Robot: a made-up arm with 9 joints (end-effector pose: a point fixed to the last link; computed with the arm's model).
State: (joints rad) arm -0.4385 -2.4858 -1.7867 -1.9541 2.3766 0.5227 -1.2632 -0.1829 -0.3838
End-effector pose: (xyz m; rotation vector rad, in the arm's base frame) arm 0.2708 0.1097 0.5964 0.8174 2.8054 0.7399
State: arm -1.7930 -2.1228 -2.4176 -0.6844 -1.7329 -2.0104 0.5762 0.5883 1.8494
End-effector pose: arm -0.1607 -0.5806 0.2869 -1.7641 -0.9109 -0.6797
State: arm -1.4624 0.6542 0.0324 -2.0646 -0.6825 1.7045 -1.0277 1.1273 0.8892
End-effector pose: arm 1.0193 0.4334 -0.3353 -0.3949 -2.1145 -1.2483
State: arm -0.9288 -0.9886 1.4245 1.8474 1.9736 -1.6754 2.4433 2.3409 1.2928
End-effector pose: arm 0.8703 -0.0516 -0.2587 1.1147 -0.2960 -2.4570
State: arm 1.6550 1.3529 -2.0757 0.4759 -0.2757 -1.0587 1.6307 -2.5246 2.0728
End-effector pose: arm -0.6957 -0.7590 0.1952 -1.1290 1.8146 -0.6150
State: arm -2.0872 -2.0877 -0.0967 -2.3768 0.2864 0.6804 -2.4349 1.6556 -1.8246
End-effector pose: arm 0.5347 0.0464 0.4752 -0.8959 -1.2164 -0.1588
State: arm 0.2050 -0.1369 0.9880 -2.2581 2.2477 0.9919 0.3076 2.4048 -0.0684
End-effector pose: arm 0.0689 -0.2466 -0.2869 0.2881 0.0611 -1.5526
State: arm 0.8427 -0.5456 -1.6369 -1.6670 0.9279 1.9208 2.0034 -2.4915 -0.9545
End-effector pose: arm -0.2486 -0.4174 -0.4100 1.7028 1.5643 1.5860
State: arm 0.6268 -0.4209 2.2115 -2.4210 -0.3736 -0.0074 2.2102 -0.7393 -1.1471
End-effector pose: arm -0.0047 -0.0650 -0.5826 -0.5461 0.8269 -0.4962
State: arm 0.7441 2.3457 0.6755 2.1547 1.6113 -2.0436 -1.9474 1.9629 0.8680
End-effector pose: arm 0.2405 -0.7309 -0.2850 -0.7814 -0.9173 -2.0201
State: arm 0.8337 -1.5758 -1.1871 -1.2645 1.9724 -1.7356 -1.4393 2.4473 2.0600
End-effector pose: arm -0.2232 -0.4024 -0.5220 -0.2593 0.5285 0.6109
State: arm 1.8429 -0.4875 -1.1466 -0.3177 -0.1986 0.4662 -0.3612 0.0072 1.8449
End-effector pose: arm 0.3527 0.2691 -0.1300 -0.5239 -2.2014 0.7424
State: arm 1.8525 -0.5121 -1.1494 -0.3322 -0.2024 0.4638 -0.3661 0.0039 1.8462
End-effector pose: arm 0.3563 0.2672 -0.1072 -0.5228 -2.2116 0.6925
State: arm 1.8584 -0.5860 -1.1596 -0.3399 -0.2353 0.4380 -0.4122 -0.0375 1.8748
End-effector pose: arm 0.3855 0.2239 -0.0749 -0.5836 -2.1534 0.5466
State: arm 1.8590 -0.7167 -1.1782 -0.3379 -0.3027 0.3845 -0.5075 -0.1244 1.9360
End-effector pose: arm 0.4252 0.1312 -0.0580 -0.6798 -1.9800 0.3090
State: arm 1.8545 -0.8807 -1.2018 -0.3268 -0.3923 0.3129 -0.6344 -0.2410 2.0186
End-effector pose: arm 0.4364 0.0245 -0.0906 -0.7418 -1.6927 0.0639
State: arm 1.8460 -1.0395 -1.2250 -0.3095 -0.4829 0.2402 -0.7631 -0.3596 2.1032
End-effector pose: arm 0.4014 -0.0445 -0.1618 -0.7431 -1.3652 -0.1019
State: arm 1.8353 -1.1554 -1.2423 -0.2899 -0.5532 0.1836 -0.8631 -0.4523 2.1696
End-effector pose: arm 0.3447 -0.0676 -0.2263 -0.7187 -1.0987 -0.1697
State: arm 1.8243 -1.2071 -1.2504 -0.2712 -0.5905 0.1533 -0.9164 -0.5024 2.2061
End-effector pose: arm 0.3036 -0.0737 -0.2618 -0.7116 -0.9525 -0.1760
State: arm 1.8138 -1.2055 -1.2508 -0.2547 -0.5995 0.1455 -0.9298 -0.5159 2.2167
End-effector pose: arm 0.2898 -0.0807 -0.2759 -0.7306 -0.9109 -0.1577
